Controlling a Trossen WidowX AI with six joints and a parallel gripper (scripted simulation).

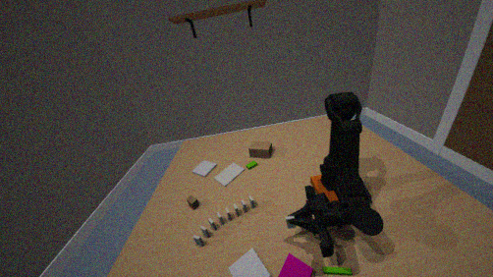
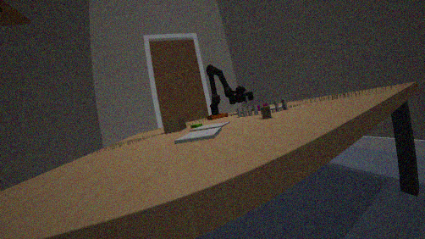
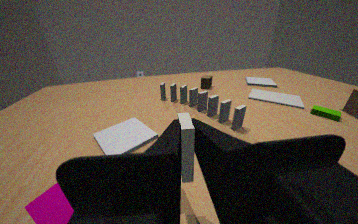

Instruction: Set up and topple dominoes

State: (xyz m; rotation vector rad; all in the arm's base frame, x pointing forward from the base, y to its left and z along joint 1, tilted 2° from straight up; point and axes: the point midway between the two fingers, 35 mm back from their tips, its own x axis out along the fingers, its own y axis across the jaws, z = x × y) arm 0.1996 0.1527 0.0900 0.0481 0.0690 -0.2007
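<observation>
The magenta block is 11 cm to the left of my gripper tip, 9 cm below it and 2 cm ahead of it. Also, from my gripper tip: green block (39 cm to the right, 10 cm below, 7 cm ahead); white flat tile (15 cm ahead, 10 cm below, 7 cm to the left); green bar (12 cm to the left, 10 cm below, 10 cm behind).
</observation>
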